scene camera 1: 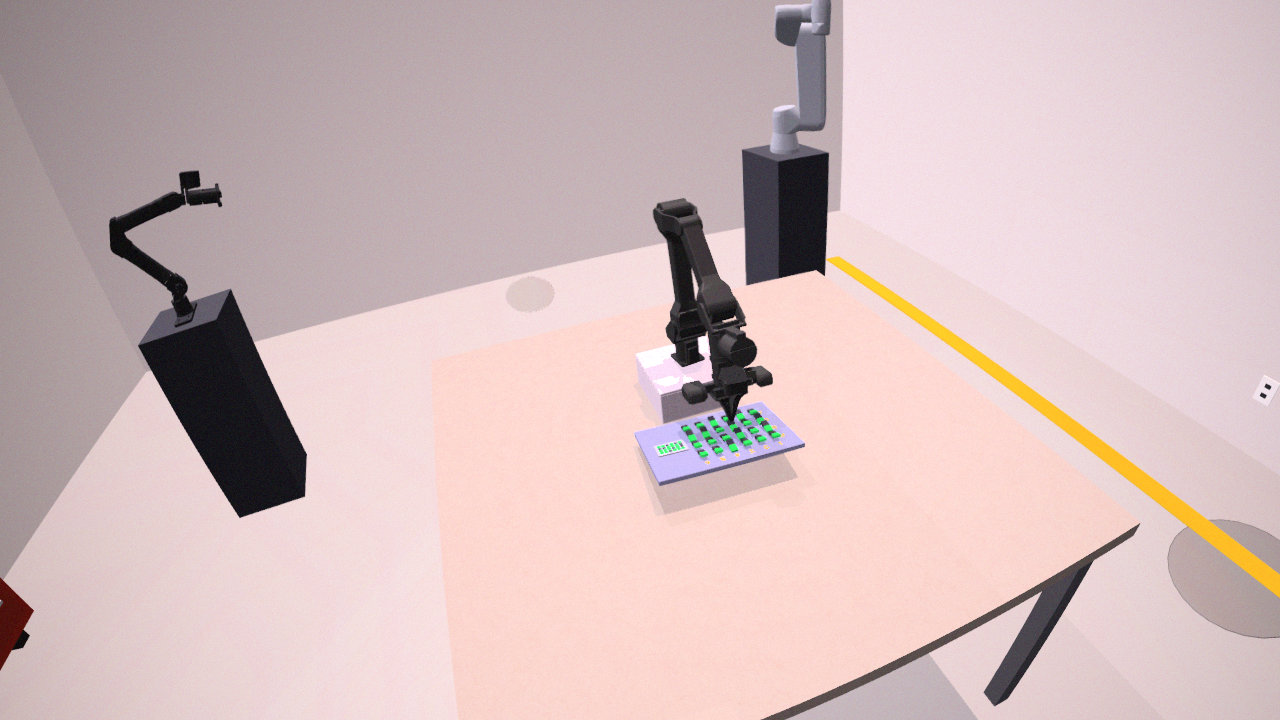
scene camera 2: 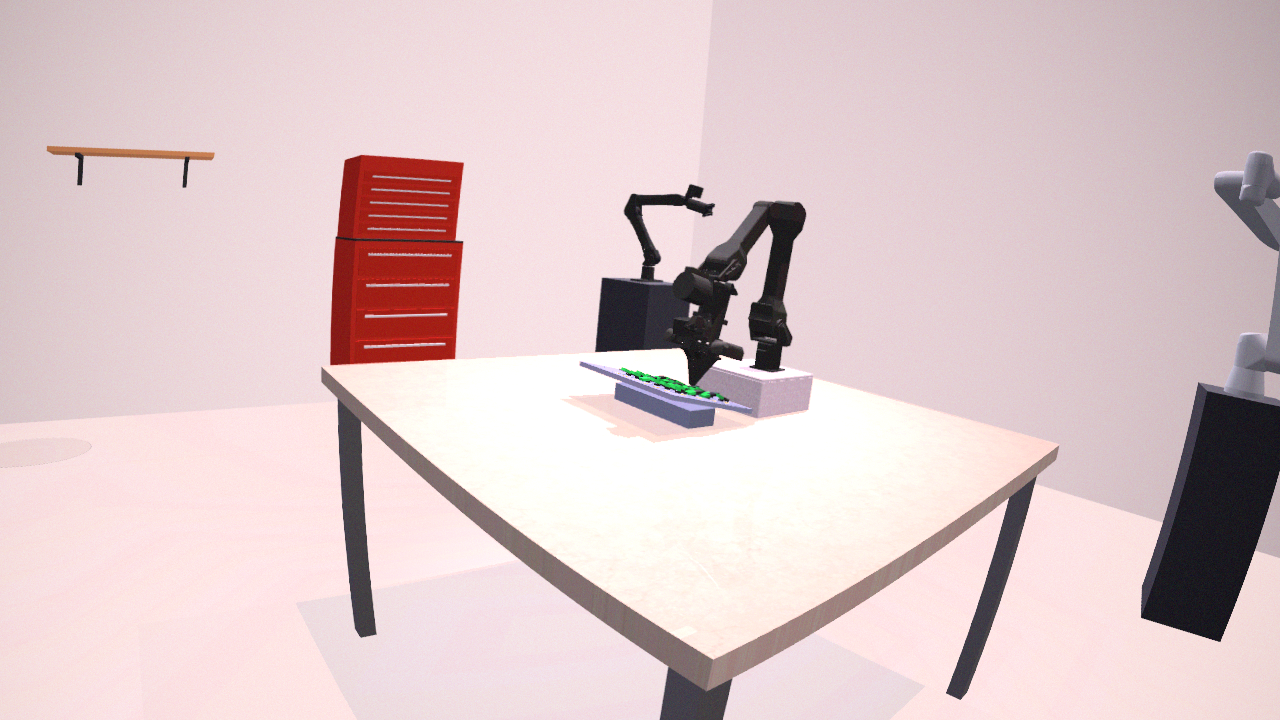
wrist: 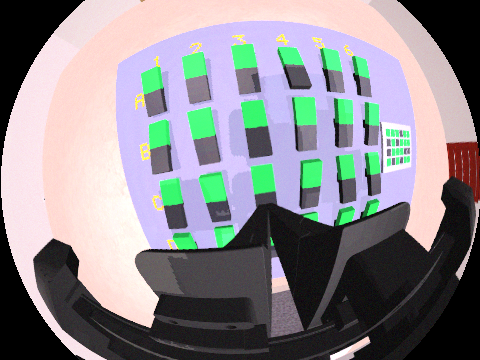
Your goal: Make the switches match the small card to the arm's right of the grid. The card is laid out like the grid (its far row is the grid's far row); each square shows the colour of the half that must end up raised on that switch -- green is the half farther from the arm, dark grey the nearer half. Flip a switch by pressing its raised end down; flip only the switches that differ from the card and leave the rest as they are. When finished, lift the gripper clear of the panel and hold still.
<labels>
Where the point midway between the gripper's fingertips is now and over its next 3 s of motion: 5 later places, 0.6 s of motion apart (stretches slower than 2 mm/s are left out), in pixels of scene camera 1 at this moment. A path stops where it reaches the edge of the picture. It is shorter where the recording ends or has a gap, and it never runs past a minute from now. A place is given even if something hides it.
The gripper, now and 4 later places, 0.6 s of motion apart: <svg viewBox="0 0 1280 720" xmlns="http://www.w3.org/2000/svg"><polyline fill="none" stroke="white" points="731,420 731,421 731,422 730,406 725,400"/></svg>
</labels>
